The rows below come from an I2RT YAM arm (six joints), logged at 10 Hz.
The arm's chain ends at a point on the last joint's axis. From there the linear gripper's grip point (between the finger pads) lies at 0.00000 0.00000 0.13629 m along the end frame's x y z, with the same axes.
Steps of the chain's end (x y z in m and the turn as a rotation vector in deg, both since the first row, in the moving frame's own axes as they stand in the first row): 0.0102, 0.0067, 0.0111, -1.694, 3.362, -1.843; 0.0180, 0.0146, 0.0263, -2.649, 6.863, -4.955; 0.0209, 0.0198, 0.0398, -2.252, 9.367, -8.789; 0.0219, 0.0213, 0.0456, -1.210, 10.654, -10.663; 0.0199, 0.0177, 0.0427, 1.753, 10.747, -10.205; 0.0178, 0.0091, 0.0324, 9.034, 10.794, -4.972; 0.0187, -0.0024, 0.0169, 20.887, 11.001, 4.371; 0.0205, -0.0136, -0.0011, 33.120, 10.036, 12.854; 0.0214, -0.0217, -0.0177, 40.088, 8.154, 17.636
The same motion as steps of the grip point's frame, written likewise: 0.0183, 0.0106, 0.0108, -1.694, 3.362, -1.843; 0.0345, 0.0202, 0.0252, -2.649, 6.863, -4.955; 0.0434, 0.0234, 0.0379, -2.252, 9.367, -8.789; 0.0472, 0.0218, 0.0432, -1.210, 10.654, -10.663; 0.0448, 0.0113, 0.0403, 1.753, 10.747, -10.205; 0.0423, -0.0133, 0.0283, 9.034, 10.794, -4.972; 0.0460, -0.0497, 0.0055, 20.887, 11.001, 4.371; 0.0513, -0.0845, -0.0251, 33.120, 10.036, 12.854; 0.0529, -0.1049, -0.0507, 40.088, 8.154, 17.636
